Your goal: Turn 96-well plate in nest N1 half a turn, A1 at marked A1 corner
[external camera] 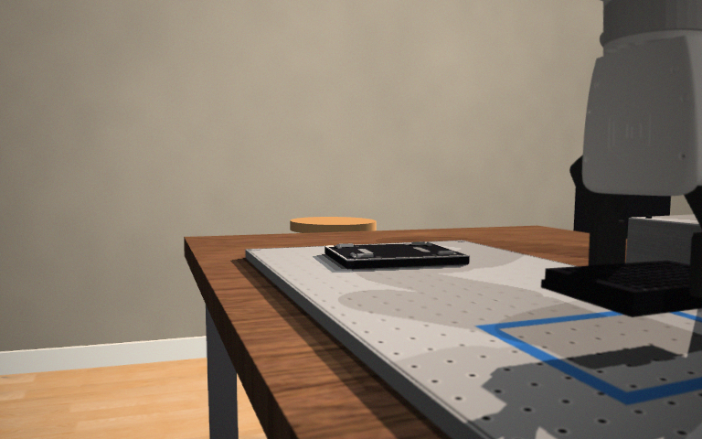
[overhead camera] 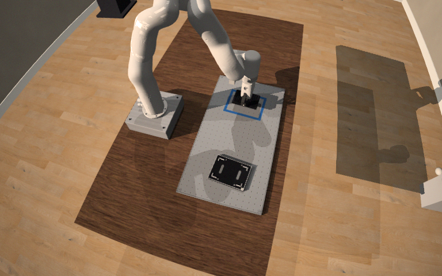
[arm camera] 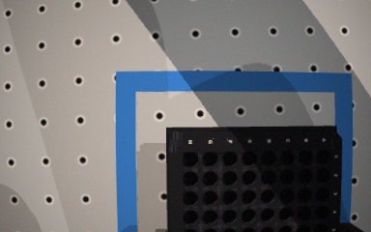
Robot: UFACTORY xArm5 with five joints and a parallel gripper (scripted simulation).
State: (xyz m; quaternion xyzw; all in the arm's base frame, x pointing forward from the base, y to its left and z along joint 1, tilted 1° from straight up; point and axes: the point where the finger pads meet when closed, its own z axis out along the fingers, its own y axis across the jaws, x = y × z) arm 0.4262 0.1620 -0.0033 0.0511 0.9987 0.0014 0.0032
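Right now the black plate nest is 390 mm to the right of my hand and 50 mm below it. Round my hand: black 96-well plate (10 mm below).
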